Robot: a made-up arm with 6 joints. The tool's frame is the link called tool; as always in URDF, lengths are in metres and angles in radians. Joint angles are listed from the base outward. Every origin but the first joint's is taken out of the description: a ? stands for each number. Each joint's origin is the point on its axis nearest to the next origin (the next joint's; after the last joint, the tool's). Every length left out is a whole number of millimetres.
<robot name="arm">
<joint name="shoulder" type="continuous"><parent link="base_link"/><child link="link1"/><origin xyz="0.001 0 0.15" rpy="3.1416 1.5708 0"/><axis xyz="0 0 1"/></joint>
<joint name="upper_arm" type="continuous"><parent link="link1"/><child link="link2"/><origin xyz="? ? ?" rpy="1.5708 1.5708 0"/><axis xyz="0 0 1"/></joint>
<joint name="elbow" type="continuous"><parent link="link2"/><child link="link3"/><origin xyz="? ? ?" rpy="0 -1.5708 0"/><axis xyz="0 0 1"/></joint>
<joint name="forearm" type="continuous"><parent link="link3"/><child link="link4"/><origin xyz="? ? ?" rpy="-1.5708 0 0"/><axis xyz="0 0 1"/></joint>
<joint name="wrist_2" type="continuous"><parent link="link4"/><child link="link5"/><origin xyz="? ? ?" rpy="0 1.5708 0"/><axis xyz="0 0 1"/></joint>
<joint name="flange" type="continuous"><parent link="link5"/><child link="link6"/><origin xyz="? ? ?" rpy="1.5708 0 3.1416"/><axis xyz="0 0 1"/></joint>
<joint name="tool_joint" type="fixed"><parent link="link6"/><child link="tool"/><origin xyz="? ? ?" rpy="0 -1.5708 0"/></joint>
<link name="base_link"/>
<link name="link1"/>
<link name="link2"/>
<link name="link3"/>
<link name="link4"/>
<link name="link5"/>
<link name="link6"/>
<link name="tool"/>
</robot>
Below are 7 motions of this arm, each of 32 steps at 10 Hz.
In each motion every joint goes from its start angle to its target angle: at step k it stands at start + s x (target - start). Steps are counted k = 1, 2, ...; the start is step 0. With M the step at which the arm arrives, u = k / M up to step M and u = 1 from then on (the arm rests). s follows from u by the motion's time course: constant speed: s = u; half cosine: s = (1 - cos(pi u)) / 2; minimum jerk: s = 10 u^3 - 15 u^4 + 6 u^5.
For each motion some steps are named. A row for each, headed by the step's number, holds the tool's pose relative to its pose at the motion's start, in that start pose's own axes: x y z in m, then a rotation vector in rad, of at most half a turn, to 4 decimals.
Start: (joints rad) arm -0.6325 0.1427 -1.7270 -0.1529 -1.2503 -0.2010
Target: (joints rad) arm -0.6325 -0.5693 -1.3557 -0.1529 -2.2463 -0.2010
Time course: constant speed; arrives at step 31
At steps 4, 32:
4: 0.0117 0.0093 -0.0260 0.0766 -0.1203 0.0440
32: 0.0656 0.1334 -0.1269 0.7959 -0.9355 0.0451

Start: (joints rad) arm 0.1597 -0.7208 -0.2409 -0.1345 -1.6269 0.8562
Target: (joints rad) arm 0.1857 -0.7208 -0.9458 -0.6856 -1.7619 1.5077
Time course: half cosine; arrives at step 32
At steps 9, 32:
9: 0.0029 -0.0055 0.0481 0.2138 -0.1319 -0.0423
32: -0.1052 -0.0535 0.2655 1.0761 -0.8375 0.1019

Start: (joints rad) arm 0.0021 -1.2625 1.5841 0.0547 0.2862 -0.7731
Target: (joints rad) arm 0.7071 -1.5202 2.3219 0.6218 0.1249 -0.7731
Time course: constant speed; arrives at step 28
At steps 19, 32:
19: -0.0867 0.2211 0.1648 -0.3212 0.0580 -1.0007
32: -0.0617 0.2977 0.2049 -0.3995 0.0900 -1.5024

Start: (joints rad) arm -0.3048 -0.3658 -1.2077 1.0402 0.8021 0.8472
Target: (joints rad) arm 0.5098 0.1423 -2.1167 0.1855 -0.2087 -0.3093
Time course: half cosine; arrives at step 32
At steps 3, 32:
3: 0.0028 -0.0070 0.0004 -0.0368 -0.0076 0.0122
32: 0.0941 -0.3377 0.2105 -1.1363 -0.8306 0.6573

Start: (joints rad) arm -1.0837 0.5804 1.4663 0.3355 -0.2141 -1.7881
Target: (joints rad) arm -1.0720 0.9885 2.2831 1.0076 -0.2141 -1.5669
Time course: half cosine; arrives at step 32
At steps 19, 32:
19: -0.1290 0.0254 0.2108 -0.3131 0.1082 -0.2950
32: -0.2170 0.1033 0.2792 -0.3829 0.1679 -0.5752

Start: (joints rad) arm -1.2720 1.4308 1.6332 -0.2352 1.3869 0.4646
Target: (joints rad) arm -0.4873 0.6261 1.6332 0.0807 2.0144 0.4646
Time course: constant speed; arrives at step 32
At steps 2, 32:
2: -0.0107 0.0196 0.0335 0.0666 0.0782 -0.0474
32: 0.1526 0.1723 0.5404 1.1156 1.0921 -0.8221

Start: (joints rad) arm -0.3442 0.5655 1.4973 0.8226 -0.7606 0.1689
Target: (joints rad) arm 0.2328 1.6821 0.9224 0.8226 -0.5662 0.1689
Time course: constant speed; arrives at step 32
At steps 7, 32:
7: -0.0157 -0.0093 0.0418 0.1082 0.1729 0.1873
32: 0.0302 0.0277 0.1013 0.1190 1.1120 0.7878

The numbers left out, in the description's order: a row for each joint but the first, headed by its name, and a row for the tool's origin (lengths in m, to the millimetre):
upper_arm: -0.29 -0.089 0
elbow: 0.114 0.169 0
forearm: -0.093 -0.286 0
wrist_2: 0.101 -0.162 0
flange: 0.072 -0.053 0
tool: 0.091 -0.005 0

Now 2 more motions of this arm.
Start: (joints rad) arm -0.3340 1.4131 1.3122 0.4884 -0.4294 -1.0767
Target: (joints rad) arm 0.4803 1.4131 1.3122 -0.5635 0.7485 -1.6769
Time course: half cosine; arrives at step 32
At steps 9, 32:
9: 0.0706 -0.0372 0.0223 -0.1318 -0.0115 0.3783
32: 0.4855 0.0927 0.0949 -0.6147 -0.5072 2.0893

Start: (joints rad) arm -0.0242 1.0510 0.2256 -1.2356 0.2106 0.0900
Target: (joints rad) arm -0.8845 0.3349 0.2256 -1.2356 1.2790 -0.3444
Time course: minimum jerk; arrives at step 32
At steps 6, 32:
6: -0.0147 -0.0066 -0.0081 -0.0594 0.0194 0.0174
32: -0.1862 -0.2185 -0.2173 -1.0583 0.1485 -0.0378

